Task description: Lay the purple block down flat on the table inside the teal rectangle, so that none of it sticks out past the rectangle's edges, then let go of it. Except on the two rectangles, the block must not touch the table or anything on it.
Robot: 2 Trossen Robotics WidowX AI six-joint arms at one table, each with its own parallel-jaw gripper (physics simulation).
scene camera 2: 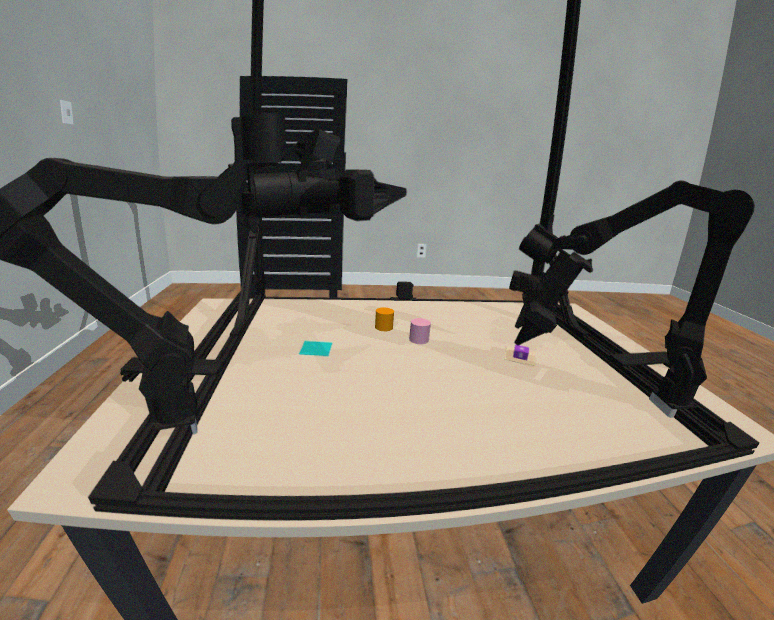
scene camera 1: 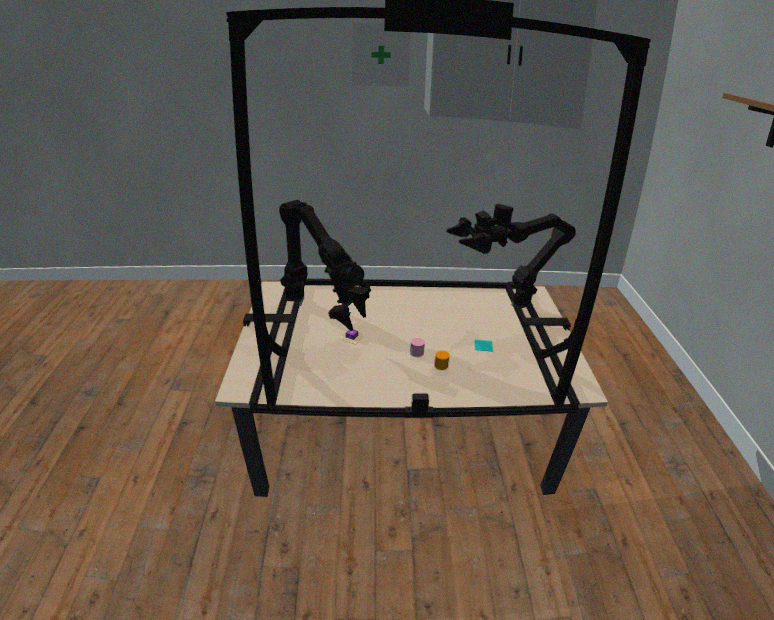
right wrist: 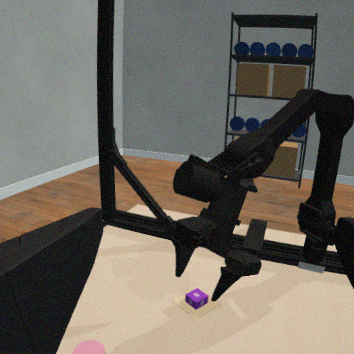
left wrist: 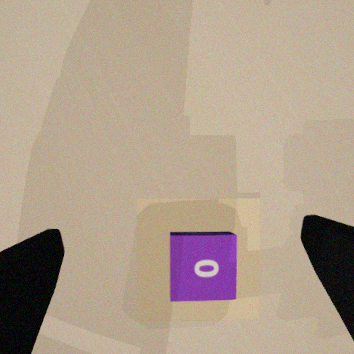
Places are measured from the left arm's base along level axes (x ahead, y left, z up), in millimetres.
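Pixels of known places: left gripper, fingertip midpoint: (scene camera 2: 516, 335) (scene camera 1: 358, 323) (right wrist: 194, 287) (left wrist: 183, 235); right gripper, fingertip midpoint: (scene camera 2: 391, 189) (scene camera 1: 452, 236) (right wrist: 222, 225); left arm's base at its link origin: (scene camera 2: 674, 399) (scene camera 1: 294, 297) (right wrist: 312, 257); right arm's base at its link origin: (scene camera 2: 173, 414) (scene camera 1: 522, 303).
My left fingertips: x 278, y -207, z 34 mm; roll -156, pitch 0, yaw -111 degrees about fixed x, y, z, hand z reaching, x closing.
Note:
Ahead of a thing's pixels: the offset from my left fingertips to its top centre. "spot": to the spot under its first point. Level surfaces: height alone.
The purple block @(dx -22, dy -3, dz -34 mm) (scene camera 1: 351, 334) (scene camera 2: 520, 352) (left wrist: 203, 268) (right wrist: 196, 298) lies on the pale yellow rectangle @(spot: dx -35, dy +23, dz -52 mm) (scene camera 2: 529, 361) (left wrist: 249, 309) (right wrist: 200, 313), with a white 0 on its top. My left gripper (scene camera 1: 357, 322) (left wrist: 183, 235) (right wrist: 194, 287) is open and points down just above the block; in the left wrist view the block lies between its fingers, apart from both and lower than the line of the tips. The teal rectangle @(spot: dx +435, dy -7, dz -52 mm) (scene camera 1: 483, 345) (scene camera 2: 315, 348) lies bare on the table. My right gripper (scene camera 1: 454, 236) (scene camera 2: 405, 191) is open and empty, high above the table.
A pink cylinder @(dx +205, dy -72, dz -7 mm) (scene camera 1: 417, 347) (scene camera 2: 419, 331) (right wrist: 90, 347) and an orange cylinder @(dx +286, dy -134, dz -8 mm) (scene camera 1: 441, 360) (scene camera 2: 384, 319) stand between the block and the teal rectangle. A black frame (scene camera 1: 623, 155) (scene camera 2: 562, 109) with tall posts and side rails surrounds the table @(dz -53 mm) (scene camera 1: 413, 303) (scene camera 2: 361, 439).

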